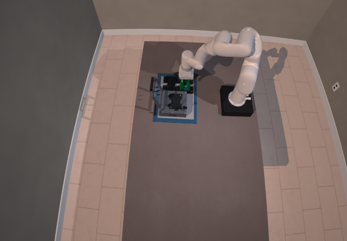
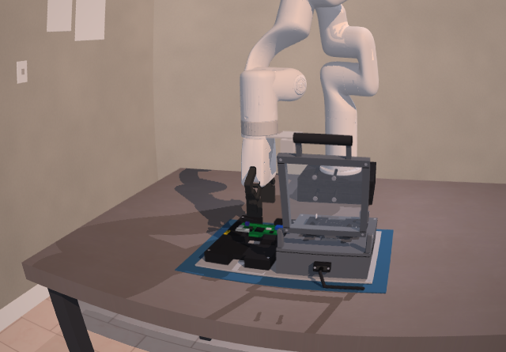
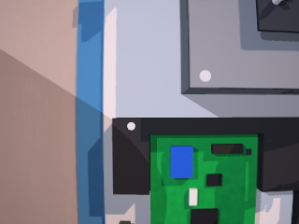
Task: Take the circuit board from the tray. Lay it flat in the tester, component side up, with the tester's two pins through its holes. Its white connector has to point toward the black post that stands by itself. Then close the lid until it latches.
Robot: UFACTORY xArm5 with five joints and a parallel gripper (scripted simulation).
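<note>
Right now the green circuit board is 60 mm below my hand. Also, from my hand: clear lid (190 mm ahead, 160 mm to the left, 100 mm above); nest (170 mm to the left, 80 mm ahead, 10 mm below).
</note>
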